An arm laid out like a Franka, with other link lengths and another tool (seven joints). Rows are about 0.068 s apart.
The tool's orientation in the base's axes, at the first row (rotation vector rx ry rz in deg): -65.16, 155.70, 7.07
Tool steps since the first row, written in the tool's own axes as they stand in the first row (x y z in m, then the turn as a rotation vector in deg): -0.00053, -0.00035, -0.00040, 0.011, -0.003, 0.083; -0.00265, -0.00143, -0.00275, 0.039, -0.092, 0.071; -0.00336, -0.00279, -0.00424, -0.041, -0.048, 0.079; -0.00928, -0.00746, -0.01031, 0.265, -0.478, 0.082; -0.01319, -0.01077, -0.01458, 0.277, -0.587, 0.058; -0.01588, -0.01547, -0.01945, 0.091, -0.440, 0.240; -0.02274, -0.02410, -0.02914, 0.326, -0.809, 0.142; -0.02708, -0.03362, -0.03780, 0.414, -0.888, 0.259; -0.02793, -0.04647, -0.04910, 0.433, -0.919, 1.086; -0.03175, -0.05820, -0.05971, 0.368, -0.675, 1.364; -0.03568, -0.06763, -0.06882, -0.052, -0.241, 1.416; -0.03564, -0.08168, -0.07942, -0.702, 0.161, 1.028
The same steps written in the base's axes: 0.00056, 0.00006, 0.00050, 0.007, 0.003, -0.083; 0.00244, 0.00043, 0.00324, 0.049, -0.081, -0.078; 0.00368, -0.00026, 0.00484, 0.074, 0.007, -0.069; 0.01019, -0.00032, 0.01200, 0.170, -0.508, -0.137; 0.01462, -0.00057, 0.01699, 0.236, -0.596, -0.116; 0.01911, -0.00272, 0.02230, 0.286, -0.336, -0.255; 0.02856, -0.00546, 0.03319, 0.373, -0.773, -0.209; 0.03707, -0.01042, 0.04254, 0.386, -0.872, -0.342; 0.04517, -0.02055, 0.05374, 0.515, -0.783, -1.155; 0.05461, -0.02772, 0.06489, 0.426, -0.525, -1.412; 0.06271, -0.03297, 0.07459, 0.413, 0.080, -1.374; 0.07115, -0.04445, 0.08492, 0.516, 0.757, -0.858
